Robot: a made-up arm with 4 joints.
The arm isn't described. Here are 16 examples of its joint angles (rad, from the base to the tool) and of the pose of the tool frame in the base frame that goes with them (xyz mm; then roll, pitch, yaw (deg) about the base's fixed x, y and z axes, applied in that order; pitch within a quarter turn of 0, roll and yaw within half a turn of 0).
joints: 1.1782 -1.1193 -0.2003 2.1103
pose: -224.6 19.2 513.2 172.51 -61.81 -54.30
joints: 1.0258 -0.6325 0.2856 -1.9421
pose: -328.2 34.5 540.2 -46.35 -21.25 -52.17
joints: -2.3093 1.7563 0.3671 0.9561
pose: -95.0 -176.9 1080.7 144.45 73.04 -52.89
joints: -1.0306 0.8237 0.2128 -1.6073
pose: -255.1 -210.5 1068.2 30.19 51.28 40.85
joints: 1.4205 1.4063 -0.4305 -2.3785
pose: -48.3 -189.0 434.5 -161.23 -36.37 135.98
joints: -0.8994 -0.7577 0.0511 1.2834
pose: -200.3 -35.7 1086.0 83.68 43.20 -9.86
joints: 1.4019 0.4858 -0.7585 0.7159
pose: -151.2 -139.3 503.1 -1.03 -13.77 130.72
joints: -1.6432 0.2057 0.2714 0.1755
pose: 18.3 -196.0 1138.7 131.01 72.09 58.10
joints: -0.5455 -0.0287 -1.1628 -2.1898
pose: -311.4 -0.5 1004.6 -41.78 35.63 71.82
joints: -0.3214 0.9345 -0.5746 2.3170
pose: -367.5 -134.4 810.9 -124.10 -34.23 17.30
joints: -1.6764 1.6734 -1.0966 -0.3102
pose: -80.4 -212.6 1019.1 127.39 -49.70 12.45
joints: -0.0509 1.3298 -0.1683 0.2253
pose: -317.9 -234.1 665.5 90.83 -70.13 58.02
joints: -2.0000 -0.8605 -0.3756 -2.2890
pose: 96.2 68.6 981.7 91.34 26.25 -145.77
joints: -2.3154 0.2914 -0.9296 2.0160
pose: 137.5 -71.9 964.7 -66.53 51.33 84.21
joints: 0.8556 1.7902 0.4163 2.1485
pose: -73.7 -137.6 432.7 -59.23 -68.35 -35.41
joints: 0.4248 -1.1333 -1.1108 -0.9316
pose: -244.3 94.9 717.2 -23.58 52.43 23.20
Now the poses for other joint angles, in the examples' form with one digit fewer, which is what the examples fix.
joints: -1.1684 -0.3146 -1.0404 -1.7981
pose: -99 32 1072 43.5 46.1 122.5
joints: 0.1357 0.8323 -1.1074 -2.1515
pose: -435 -132 746 -82.0 -21.5 82.6
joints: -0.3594 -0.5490 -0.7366 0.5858
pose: -267 -36 923 98.5 24.4 54.0
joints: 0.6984 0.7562 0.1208 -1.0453
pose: -346 -226 542 -8.5 -40.4 48.3
